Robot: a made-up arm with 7 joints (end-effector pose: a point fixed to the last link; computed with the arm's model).
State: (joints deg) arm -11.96 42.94 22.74 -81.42 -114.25 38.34 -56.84
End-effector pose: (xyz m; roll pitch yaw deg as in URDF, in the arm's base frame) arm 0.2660 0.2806 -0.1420 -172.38 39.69 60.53
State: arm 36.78 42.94 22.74 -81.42 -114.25 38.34 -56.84
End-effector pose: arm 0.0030 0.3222 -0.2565 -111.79 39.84 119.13
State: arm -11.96 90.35 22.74 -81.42 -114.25 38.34 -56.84
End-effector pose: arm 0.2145 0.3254 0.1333 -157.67 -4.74 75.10
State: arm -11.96 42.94 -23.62 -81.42 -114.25 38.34 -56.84
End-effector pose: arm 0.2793 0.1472 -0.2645 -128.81 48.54 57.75
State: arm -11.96 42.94 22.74 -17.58 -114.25 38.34 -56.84
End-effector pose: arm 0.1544 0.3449 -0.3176 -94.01 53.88 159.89
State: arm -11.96 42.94 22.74 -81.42 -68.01 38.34 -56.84
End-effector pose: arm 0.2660 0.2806 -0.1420 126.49 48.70 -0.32
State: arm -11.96 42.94 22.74 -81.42 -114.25 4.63 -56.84
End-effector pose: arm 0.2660 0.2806 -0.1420 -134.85 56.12 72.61
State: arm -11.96 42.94 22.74 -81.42 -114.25 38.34 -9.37
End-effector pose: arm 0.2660 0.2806 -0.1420 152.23 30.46 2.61
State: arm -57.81 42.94 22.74 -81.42 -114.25 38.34 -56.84
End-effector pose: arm 0.3498 0.1915 0.1028 154.60 8.45 29.76
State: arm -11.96 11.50 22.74 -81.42 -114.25 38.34 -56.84
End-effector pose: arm 0.2807 0.1377 -0.2680 154.43 63.52 27.40
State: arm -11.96 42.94 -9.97 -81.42 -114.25 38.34 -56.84
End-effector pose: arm 0.2905 0.1847 -0.2260 -142.30 45.81 57.59
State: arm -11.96 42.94 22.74 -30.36 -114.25 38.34 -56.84
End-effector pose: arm 0.1900 0.3454 -0.2888 -111.31 58.70 138.46
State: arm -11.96 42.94 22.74 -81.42 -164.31 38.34 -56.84
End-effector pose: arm 0.2660 0.2806 -0.1420 -144.06 0.29 88.44
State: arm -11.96 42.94 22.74 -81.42 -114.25 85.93 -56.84
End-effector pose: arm 0.2660 0.2806 -0.1420 149.72 14.67 66.12
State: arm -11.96 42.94 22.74 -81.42 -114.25 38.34 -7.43
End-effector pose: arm 0.2660 0.2806 -0.1420 151.24 29.54 0.64
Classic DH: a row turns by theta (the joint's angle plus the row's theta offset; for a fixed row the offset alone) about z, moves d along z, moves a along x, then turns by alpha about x. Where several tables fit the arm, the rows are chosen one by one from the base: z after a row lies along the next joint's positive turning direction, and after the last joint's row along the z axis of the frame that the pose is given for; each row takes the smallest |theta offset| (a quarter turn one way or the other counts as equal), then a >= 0, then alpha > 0; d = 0 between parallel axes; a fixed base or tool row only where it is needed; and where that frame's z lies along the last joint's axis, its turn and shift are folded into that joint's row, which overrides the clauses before.
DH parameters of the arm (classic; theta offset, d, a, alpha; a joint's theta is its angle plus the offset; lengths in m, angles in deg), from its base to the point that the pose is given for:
base (fixed): 0 0 0 -70
joint 1: 90 0 0 90
joint 2: 70 0 0 -90
joint 3: -90 -0.2862 0.0321 -90
joint 4: 0 0 -0.0248 90
joint 5: 0 -0.2045 0 -90
joint 6: 0 0 0 90
joint 7: 0 0 0 0

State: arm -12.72 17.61 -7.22 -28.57 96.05 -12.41 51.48
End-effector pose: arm 0.2096 0.1195 -0.4262 -47.06 13.22 131.51
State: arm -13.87 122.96 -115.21 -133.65 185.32 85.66 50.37
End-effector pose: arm -0.0486 0.2393 -0.0762 96.40 30.30 -161.66
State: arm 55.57 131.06 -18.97 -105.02 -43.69 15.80 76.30
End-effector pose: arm 0.1434 0.3104 -0.0705 29.21 13.51 -77.60
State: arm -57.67 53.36 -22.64 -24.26 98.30 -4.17 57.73
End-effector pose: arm 0.4036 0.2737 -0.0636 -93.17 10.57 115.37
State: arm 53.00 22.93 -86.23 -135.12 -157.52 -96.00 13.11
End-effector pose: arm -0.1269 -0.1359 -0.1682 68.50 -9.09 123.68
